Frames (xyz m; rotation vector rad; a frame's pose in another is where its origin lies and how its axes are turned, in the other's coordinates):
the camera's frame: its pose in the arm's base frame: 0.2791 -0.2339 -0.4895 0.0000 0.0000 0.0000
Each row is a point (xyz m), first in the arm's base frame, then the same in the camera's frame.
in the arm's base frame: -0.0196 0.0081 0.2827
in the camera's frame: -0.2987 0.2420 0.7722
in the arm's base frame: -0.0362 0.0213 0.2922
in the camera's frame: -0.3153 0.2552 0.7817
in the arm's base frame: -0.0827 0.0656 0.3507
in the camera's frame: -0.3618 0.2995 0.8402
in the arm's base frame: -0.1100 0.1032 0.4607
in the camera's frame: -0.3891 0.3371 0.9502
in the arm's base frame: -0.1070 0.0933 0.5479
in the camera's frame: -0.3861 0.3272 1.0374
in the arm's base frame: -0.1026 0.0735 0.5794
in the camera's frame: -0.3817 0.3074 1.0689
